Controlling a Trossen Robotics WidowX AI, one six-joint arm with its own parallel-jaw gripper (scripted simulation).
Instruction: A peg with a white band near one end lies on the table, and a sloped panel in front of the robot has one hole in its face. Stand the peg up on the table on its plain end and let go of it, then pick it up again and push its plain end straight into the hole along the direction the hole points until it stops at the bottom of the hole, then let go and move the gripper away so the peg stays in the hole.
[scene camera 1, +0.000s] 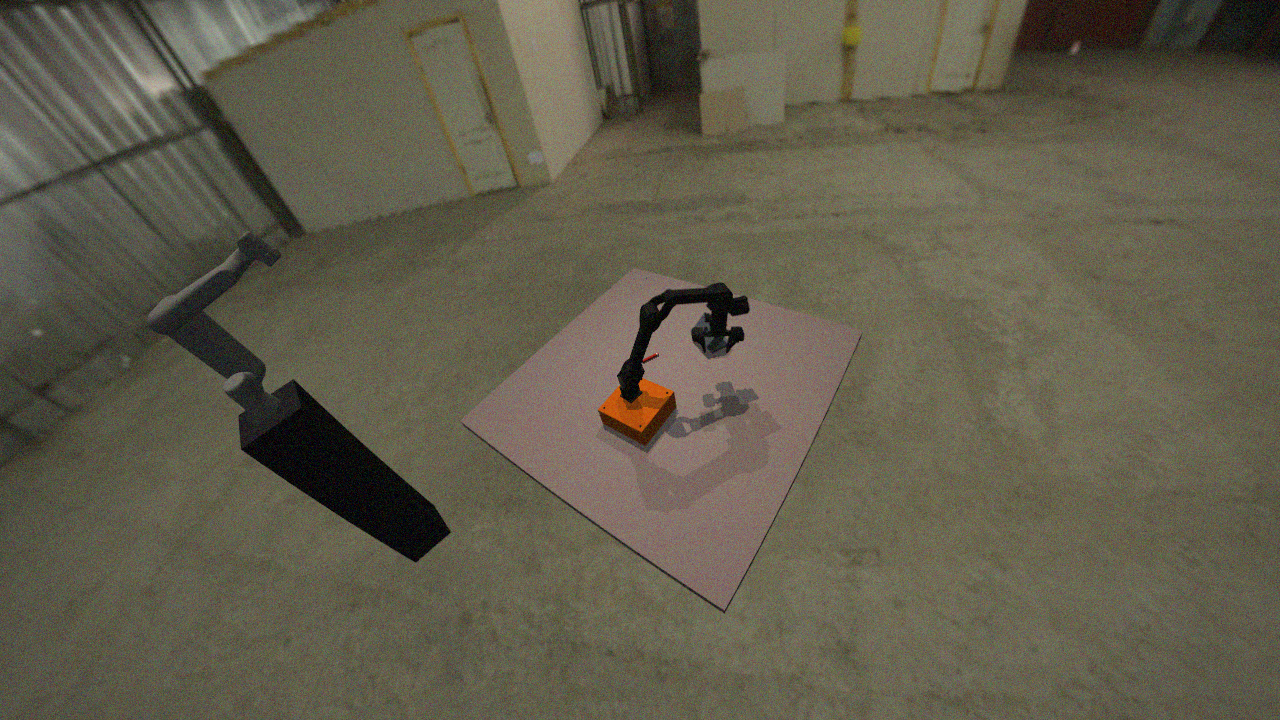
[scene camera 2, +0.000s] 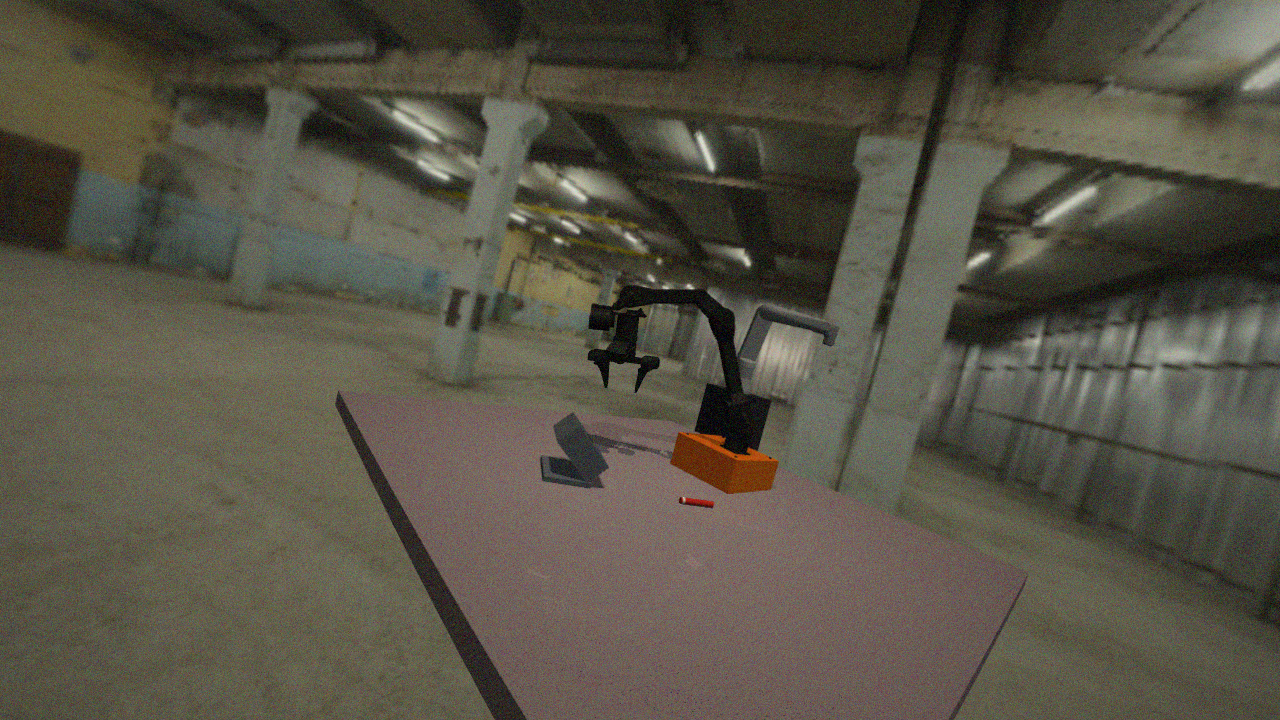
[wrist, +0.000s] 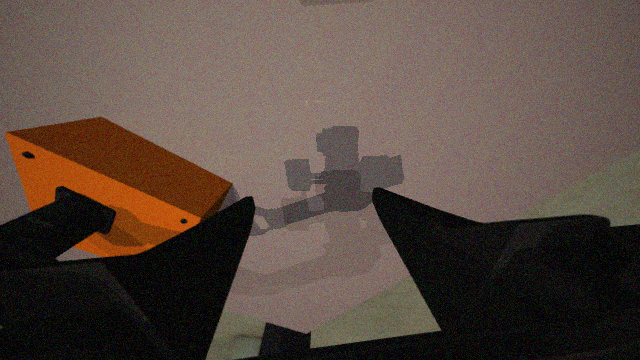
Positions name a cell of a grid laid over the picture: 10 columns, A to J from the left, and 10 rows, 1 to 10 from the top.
My gripper (scene camera 2: E6) is open, holding nothing.
My gripper also shows in scene camera 1 (scene camera 1: F5) and in the wrist view (wrist: E6).
